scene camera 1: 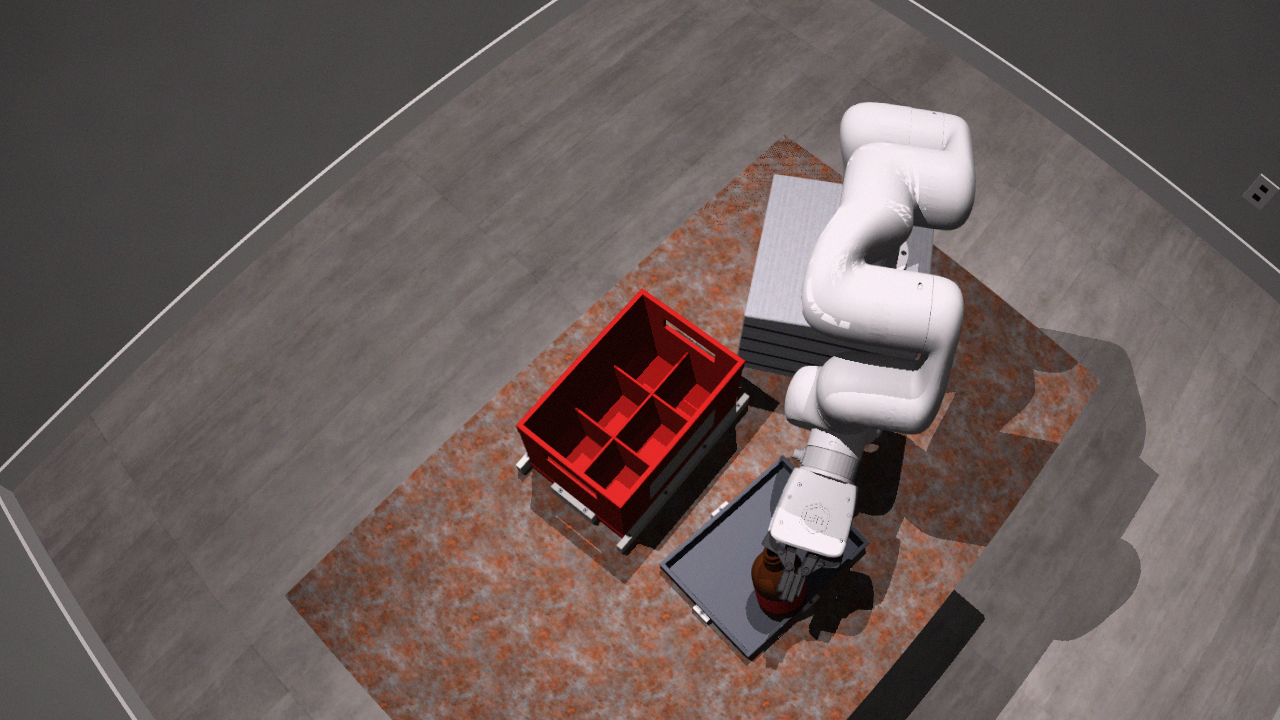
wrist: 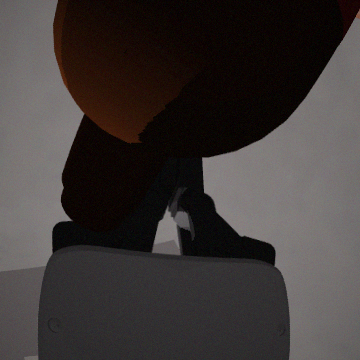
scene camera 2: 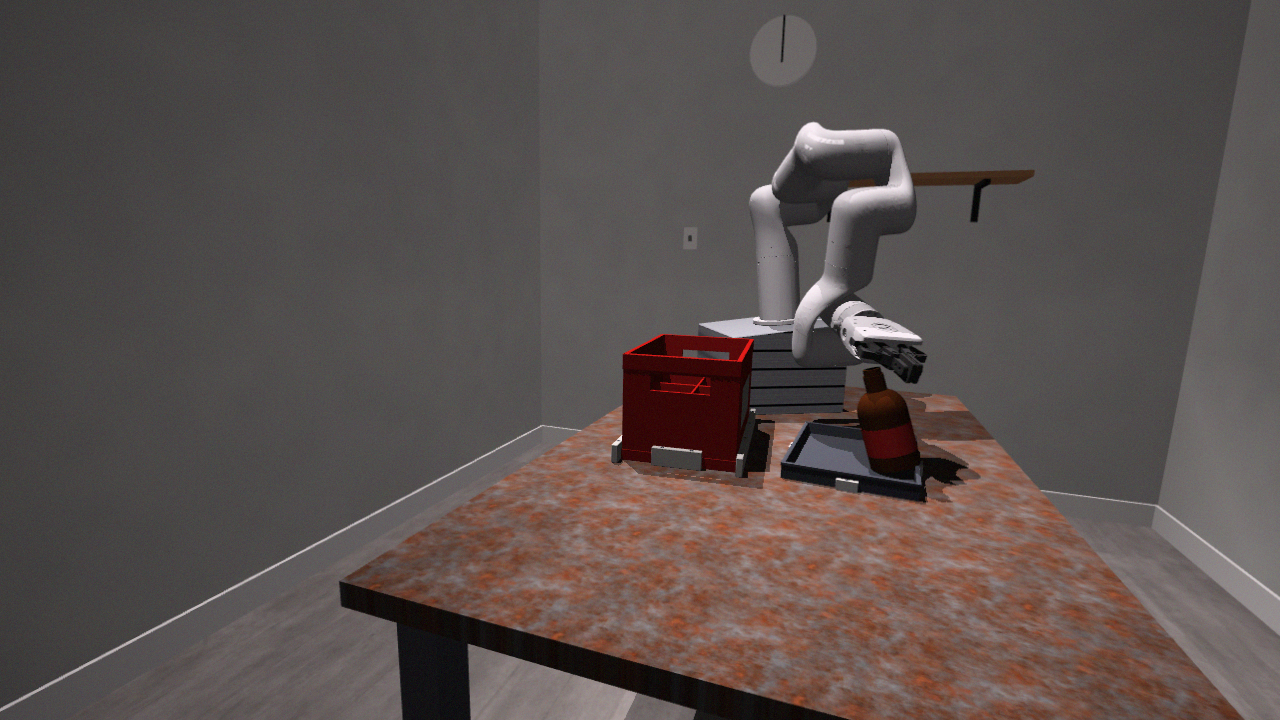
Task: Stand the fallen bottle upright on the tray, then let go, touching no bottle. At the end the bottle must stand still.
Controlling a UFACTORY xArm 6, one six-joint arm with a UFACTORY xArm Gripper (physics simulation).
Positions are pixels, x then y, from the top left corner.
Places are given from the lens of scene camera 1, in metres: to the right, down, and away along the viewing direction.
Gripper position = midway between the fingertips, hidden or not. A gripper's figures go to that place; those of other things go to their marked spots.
my gripper [scene camera 1: 784, 600]: 0.19, 0.31, 1.16
brown bottle [scene camera 1: 766, 571]: 0.17, 0.28, 1.21
